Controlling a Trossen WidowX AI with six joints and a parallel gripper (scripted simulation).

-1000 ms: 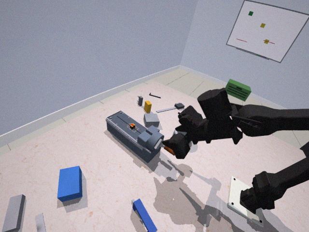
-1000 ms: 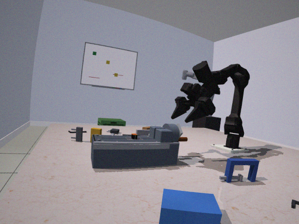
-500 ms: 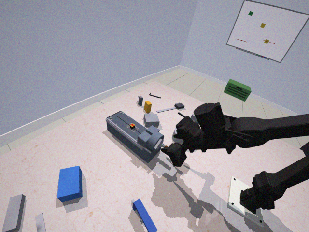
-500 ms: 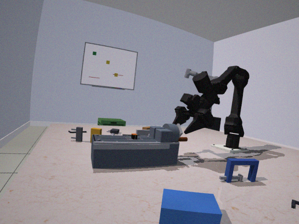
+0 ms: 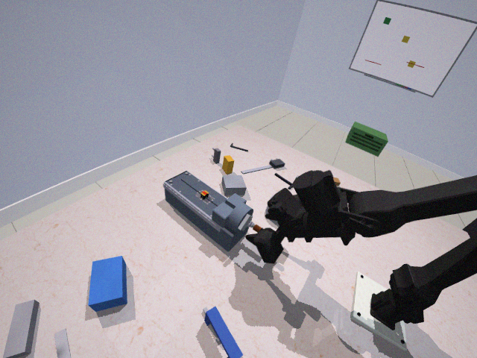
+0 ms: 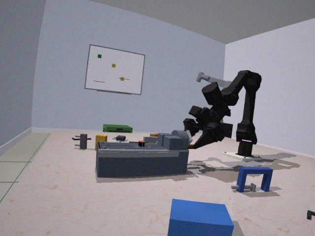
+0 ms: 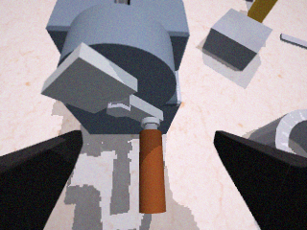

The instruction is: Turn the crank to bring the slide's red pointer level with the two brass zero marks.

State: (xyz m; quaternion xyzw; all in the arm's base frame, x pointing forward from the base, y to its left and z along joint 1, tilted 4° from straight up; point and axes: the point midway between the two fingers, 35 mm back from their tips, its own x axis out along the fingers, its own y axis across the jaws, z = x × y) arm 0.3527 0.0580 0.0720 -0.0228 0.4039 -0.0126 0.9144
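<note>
My gripper tip is 20 mm past the brown crank handle and 10 mm above it. The rest, counted from my gripper tip: blue bracket: 80 mm behind, 220 mm to the left, 40 mm below; red pointer: 160 mm ahead, 20 mm to the left, 10 mm above; grey block: 170 mm ahead, 140 mm to the right, 60 mm below.
</note>
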